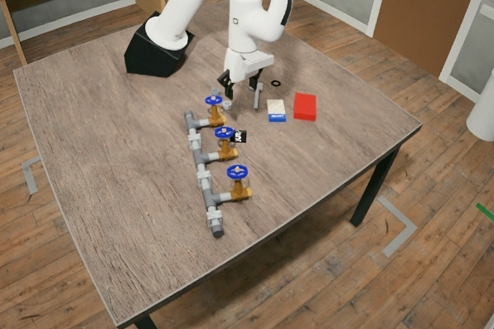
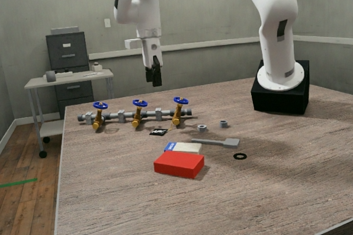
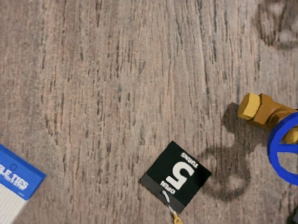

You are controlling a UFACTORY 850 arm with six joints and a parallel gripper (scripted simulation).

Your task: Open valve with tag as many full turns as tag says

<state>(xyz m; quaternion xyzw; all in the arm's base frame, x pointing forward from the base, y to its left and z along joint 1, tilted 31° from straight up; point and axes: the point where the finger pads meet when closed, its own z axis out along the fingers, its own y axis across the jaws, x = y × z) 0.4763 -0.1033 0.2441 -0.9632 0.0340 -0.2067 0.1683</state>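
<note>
Now: hand 190 mm above the grey hex nut, 150 mm past it and 60 mm to the right of it. Also, from my hand: grey cap 240 mm behind, 190 mm below, 60 mm to the left; white-and-blue box 190 mm to the left, 190 mm below, 30 mm behind; black tag 200 mm below, 10 mm behind.
</note>
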